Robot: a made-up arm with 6 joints.
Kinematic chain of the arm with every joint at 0, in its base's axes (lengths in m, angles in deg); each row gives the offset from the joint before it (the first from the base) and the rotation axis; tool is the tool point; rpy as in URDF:
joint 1: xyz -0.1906 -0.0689 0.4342 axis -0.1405 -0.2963 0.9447
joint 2: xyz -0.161 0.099 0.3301 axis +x
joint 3: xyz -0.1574 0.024 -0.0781 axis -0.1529 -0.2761 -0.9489
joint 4: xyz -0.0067 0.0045 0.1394 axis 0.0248 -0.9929 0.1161
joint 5: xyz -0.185 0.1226 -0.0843 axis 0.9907 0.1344 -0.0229
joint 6: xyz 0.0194 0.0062 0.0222 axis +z
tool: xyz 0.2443 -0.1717 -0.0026 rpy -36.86 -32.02 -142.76
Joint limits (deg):
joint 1: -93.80..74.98
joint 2: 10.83..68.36
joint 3: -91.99..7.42
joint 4: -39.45..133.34
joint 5: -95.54..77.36
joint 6: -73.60..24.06
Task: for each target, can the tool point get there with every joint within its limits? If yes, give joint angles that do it. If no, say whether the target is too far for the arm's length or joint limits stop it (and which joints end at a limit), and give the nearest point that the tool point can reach.
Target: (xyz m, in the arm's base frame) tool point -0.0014 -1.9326 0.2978
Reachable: no: too far | nearest point -0.3913 -0.7619 0.5567 | short by 1.261 m
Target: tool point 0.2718 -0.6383 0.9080
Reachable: no: joint limits stop it (at a limit: joint 1, joint 4, joint 5, joint 6) | nearest point 0.1596 -0.3517 0.8945 | short by 0.308 m
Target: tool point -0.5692 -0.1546 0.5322
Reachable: yes | joints 16.78 47.46 -76.05 79.26 -67.37 -59.51
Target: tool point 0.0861 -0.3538 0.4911
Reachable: no: joint limits stop it (at a limit: joint 1, joint 2, joint 5, joint 6) | nearest point 0.0719 -0.2551 0.5918 | short by 0.142 m
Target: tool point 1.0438 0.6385 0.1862
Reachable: no: too far | nearest point 0.3317 0.2185 0.6692 | short by 0.957 m
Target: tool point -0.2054 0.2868 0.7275
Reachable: yes | joints -25.11 39.20 -50.86 49.66 49.53 -29.82
